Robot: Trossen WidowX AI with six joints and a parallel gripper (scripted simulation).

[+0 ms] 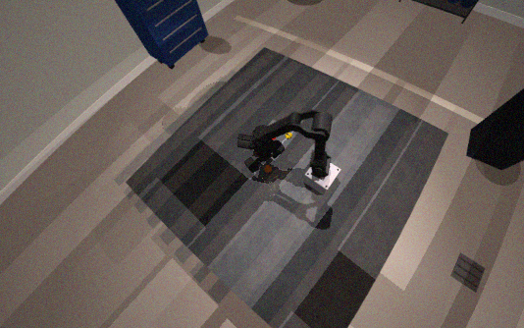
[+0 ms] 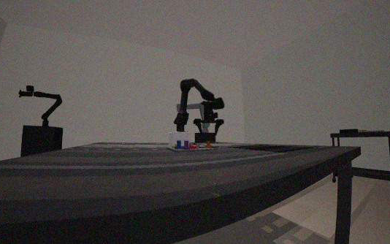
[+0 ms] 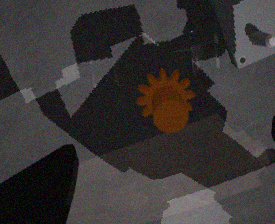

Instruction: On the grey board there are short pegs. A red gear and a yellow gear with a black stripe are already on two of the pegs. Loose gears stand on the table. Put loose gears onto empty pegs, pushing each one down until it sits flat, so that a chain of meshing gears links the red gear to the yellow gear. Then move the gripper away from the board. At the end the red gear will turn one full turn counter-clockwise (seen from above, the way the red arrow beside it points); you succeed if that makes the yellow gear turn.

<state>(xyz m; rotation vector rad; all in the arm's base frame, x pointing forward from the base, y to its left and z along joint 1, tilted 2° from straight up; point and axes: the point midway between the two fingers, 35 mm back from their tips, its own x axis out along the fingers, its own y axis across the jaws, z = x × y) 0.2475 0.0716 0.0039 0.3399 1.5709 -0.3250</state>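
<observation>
My gripper tip is now 60 mm above the orange gear. Also, from my gripper tip: red gear 70 mm ahead, 170 mm to the right, 60 mm below; red arrow 110 mm ahead, 180 mm to the right, 70 mm below; purple gear 90 mm ahead, 210 mm to the right, 50 mm below.
</observation>
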